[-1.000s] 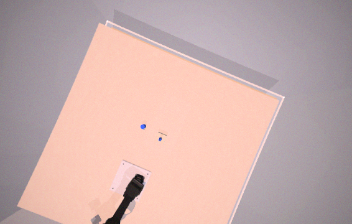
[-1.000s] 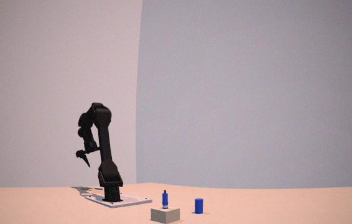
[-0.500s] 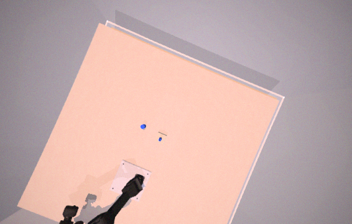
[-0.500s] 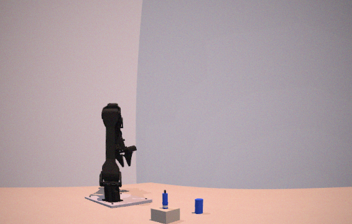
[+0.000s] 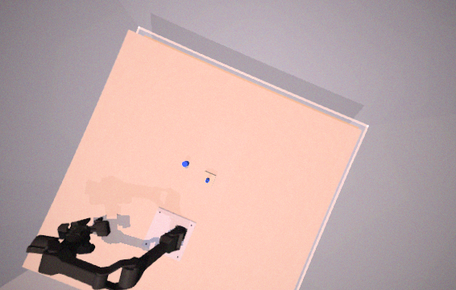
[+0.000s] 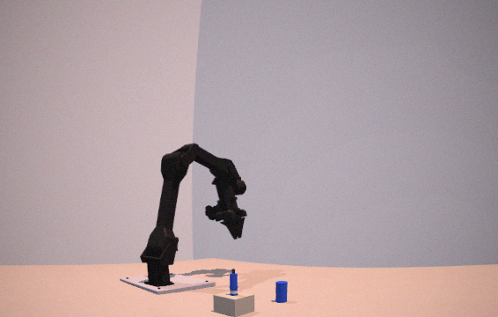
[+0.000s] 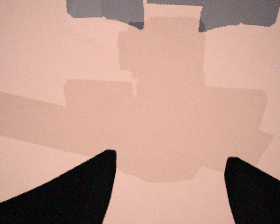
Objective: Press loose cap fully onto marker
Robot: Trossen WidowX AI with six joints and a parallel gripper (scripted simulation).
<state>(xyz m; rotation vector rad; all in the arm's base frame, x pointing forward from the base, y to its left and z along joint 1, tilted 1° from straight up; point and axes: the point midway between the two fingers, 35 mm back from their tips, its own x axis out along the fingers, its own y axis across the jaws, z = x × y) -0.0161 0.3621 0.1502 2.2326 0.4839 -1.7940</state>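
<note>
My gripper tip is now 35 cm short of the blue cap, 27 cm to the left of it and 11 cm above it. The rest, counted from my gripper tip: holder block (32 cm ahead, 40 cm to the right, 11 cm below).
</note>
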